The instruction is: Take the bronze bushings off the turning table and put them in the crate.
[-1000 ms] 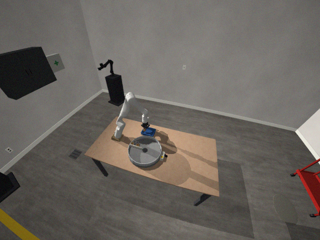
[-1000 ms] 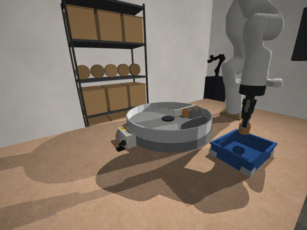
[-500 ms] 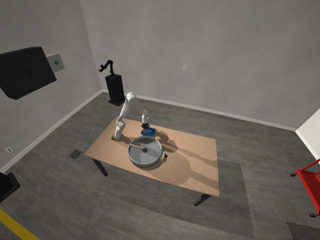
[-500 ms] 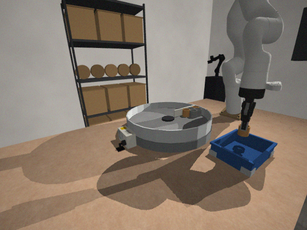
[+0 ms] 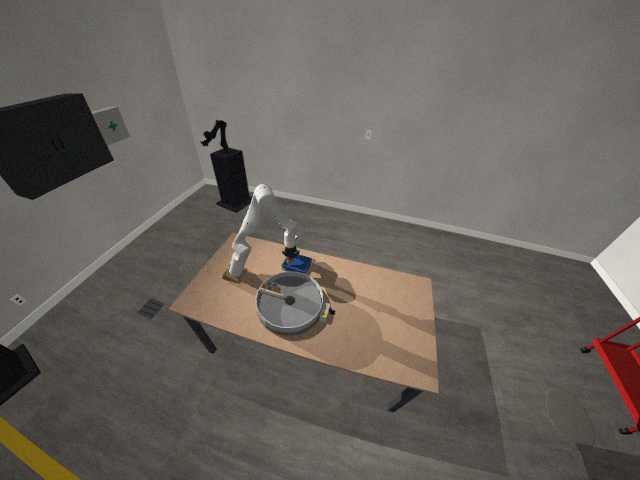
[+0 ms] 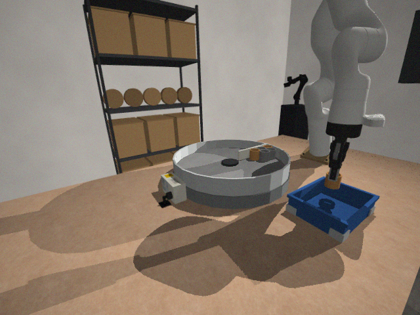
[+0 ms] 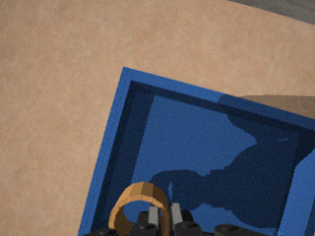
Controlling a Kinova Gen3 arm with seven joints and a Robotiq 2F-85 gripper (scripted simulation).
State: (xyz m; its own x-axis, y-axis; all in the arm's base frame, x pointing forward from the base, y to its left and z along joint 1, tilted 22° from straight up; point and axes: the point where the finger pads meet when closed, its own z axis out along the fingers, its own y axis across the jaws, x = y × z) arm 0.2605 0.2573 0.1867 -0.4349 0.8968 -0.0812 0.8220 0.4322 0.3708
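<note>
The blue crate is 30 mm ahead of my hand, 30 mm to the left of it and 70 mm below it. Round my hand: grey turning table: 170 mm ahead, 280 mm to the right, 40 mm below.
</note>
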